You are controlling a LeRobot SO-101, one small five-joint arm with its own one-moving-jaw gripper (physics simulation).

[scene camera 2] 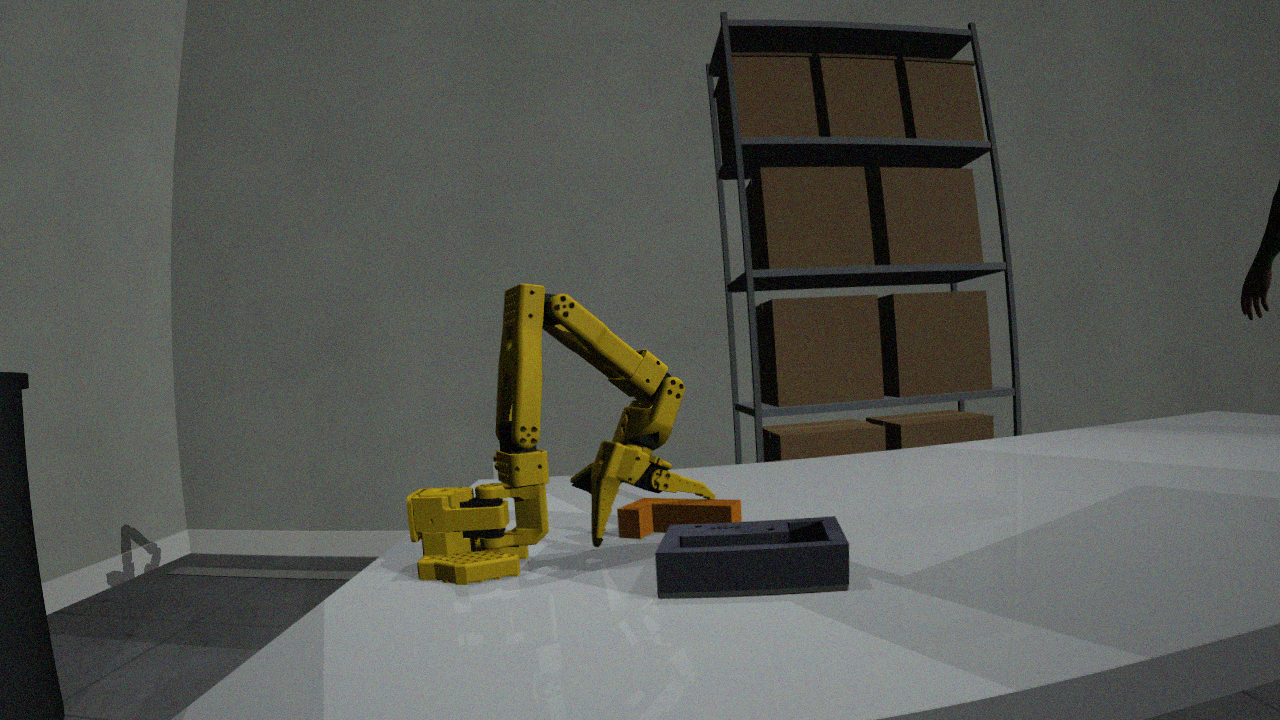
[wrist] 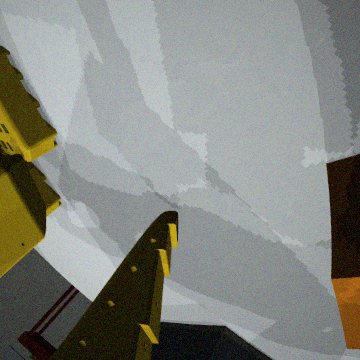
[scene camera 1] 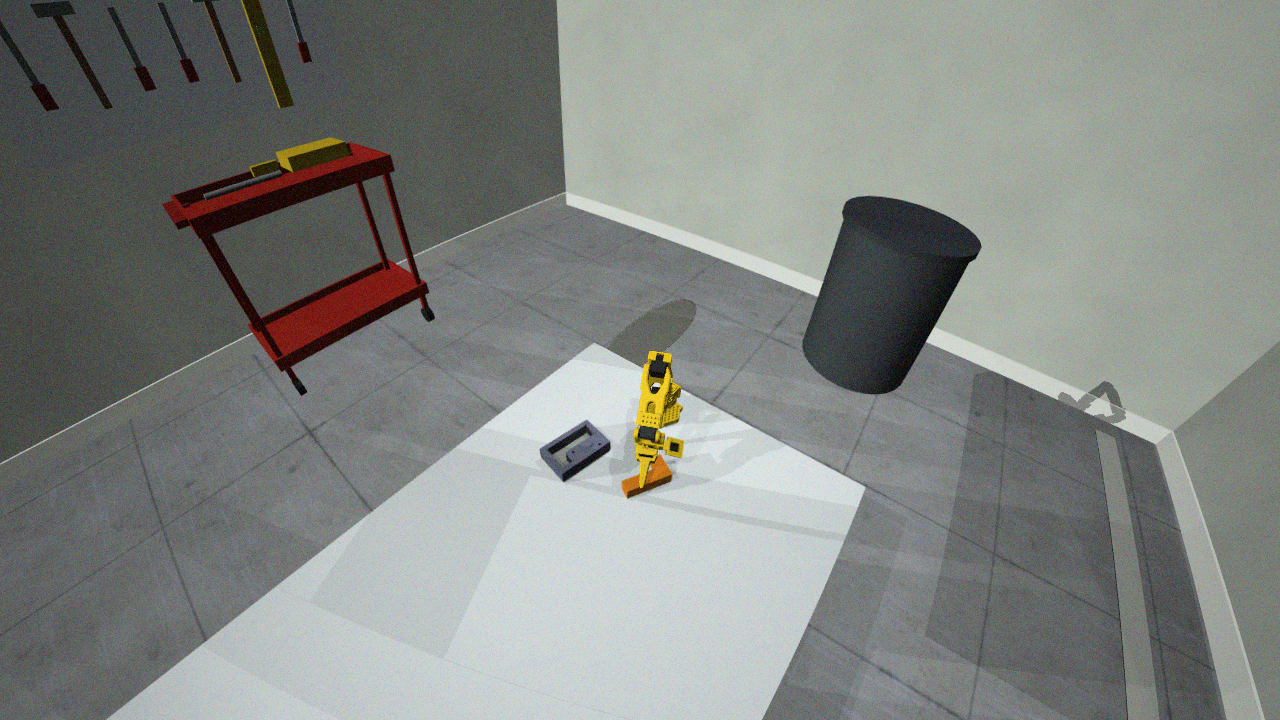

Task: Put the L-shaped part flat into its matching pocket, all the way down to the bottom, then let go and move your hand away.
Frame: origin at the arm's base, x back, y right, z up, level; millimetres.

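Seen in the pictures: end effector, tool point: [scene camera 2: 599, 542] [wrist: 177, 223]; arm's base, origin of the base link: [scene camera 2: 496, 566] [wrist: 32, 150].
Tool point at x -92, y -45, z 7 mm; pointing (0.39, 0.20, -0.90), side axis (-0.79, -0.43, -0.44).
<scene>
Pixels of each thing's top centre, then the offset from my tool point to it. Level surfaces: height alone.
- orange L-shaped part, middle of its top: [scene camera 2: 679, 504] [scene camera 1: 644, 472] dx -81, dy -44, dz +23 mm
- dark grey block with the pocket, middle of its top: [scene camera 2: 752, 533] [scene camera 1: 575, 445] dx -125, dy +125, dz +30 mm
- white surface, its level: dz -7 mm
The orange L-shaped part [scene camera 1: 662, 473] [scene camera 2: 634, 520] [wrist: 346, 312] lies flat on the white surface, outside the pocket; in the wrist view a piece of it shows at the right edge. The dark grey block with the pocket [scene camera 1: 586, 462] [scene camera 2: 751, 573] [wrist: 200, 345] lies beside it, left of it in scene camera 1, and its pocket is empty. My gripper [scene camera 2: 655, 519] is wide open and empty. In scene camera 2 one jaw points down left of the part, and the other reaches over its top edge. Whether it touches is unclear. The wrist view shows one notched jaw.
The yellow arm base stands at the left in scene camera 2. A red cart [scene camera 1: 308, 204] and a black bin [scene camera 1: 881, 304] stand on the floor beyond the white surface [scene camera 1: 572, 600]. A shelf rack [scene camera 2: 881, 147] with boxes stands behind. Part of a person's arm [scene camera 2: 1260, 273] shows at the right edge.
</scene>
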